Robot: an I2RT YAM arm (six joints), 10 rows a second.
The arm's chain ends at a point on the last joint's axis. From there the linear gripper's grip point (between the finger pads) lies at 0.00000 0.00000 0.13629 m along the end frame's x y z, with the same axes.
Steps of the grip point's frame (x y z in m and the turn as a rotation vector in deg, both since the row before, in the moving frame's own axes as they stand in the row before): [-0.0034, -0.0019, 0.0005, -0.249, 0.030, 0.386]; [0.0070, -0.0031, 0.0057, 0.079, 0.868, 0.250]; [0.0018, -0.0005, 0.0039, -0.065, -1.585, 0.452]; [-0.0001, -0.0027, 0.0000, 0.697, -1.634, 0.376]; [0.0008, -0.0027, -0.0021, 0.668, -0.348, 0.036]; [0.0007, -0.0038, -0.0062, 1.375, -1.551, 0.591]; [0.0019, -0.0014, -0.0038, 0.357, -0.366, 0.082]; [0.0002, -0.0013, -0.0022, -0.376, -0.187, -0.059]
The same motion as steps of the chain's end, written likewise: [-0.0035, -0.0025, 0.0005, -0.249, 0.030, 0.386]; [0.0049, -0.0029, 0.0057, 0.079, 0.868, 0.250]; [0.0056, -0.0006, 0.0040, -0.065, -1.585, 0.452]; [0.0038, -0.0010, 0.0001, 0.697, -1.634, 0.376]; [0.0016, -0.0011, -0.0021, 0.668, -0.348, 0.036]; [0.0044, -0.0005, -0.0061, 1.375, -1.551, 0.591]; [0.0028, -0.0006, -0.0038, 0.357, -0.366, 0.082]; [0.0006, -0.0022, -0.0022, -0.376, -0.187, -0.059]
